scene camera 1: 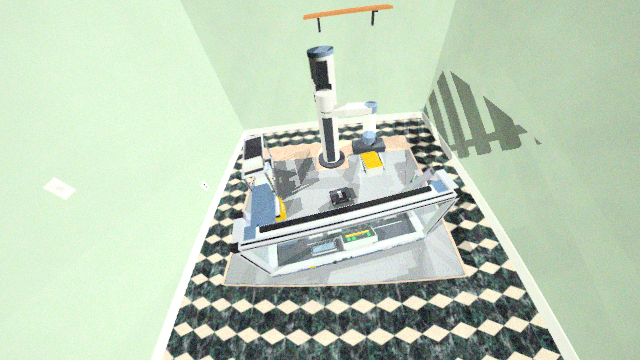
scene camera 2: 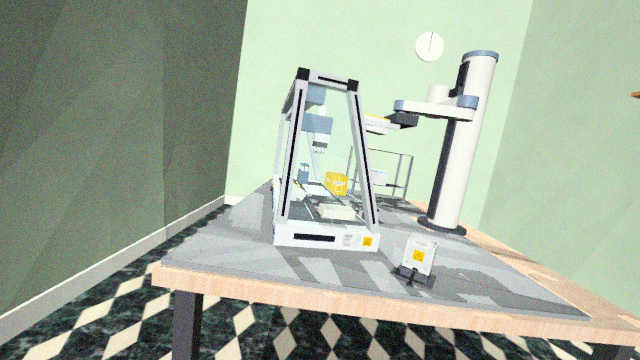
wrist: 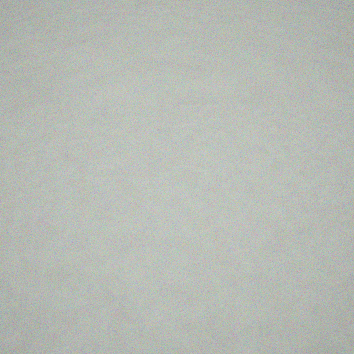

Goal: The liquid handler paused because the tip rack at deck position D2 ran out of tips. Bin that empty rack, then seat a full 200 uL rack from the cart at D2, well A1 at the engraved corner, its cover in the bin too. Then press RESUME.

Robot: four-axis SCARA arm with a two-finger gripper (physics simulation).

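Places are measured from the arm's base along level axes (x ahead, y left, z up), in centimetres.
Pixels of known places: gripper, fingertip midpoint: [scene camera 1: 373,170]; arm's base at its link origin: [scene camera 1: 331,158] [scene camera 2: 440,226].
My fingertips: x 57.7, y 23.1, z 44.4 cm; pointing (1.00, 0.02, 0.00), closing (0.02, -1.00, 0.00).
Ahead of a thing's pixels: the offset from my fingertips to its middle. "pt": to the spot under its first point.
My gripper [scene camera 1: 371,156] [scene camera 2: 381,123] is shut on a yellow-topped white tip rack {dz +0.1, dx -4.8, dy -0.4 cm} [scene camera 1: 372,161] [scene camera 2: 376,125], held level and high above the table, on the arm's side of the liquid handler [scene camera 1: 252,242] [scene camera 2: 327,237]. Whether this rack holds tips is too small to tell. A pale rack [scene camera 2: 337,212] sits on the handler's deck. The cart {pt dz -22.9, dx -56.2, dy -76.9 cm} [scene camera 2: 411,175] stands at the far end with a white and blue box {dz -28.2, dx -33.0, dy -79.0 cm} [scene camera 2: 379,177] on it. A labelled yellow box [scene camera 2: 336,183] [scene camera 1: 281,209] stands near the handler. RESUME cannot be read. The wrist view shows a featureless pale grey surface.
The arm's column [scene camera 1: 329,130] [scene camera 2: 452,165] rises behind the handler. A dark fixture {dz -40.3, dx -12.5, dy -18.3 cm} [scene camera 1: 341,196] lies on the table between them. A white plate with a warning label {dz -36.7, dx -16.9, dy +39.6 cm} [scene camera 2: 419,255] stands on a dark foot at the near end. The handler's tall frame posts surround its deck.
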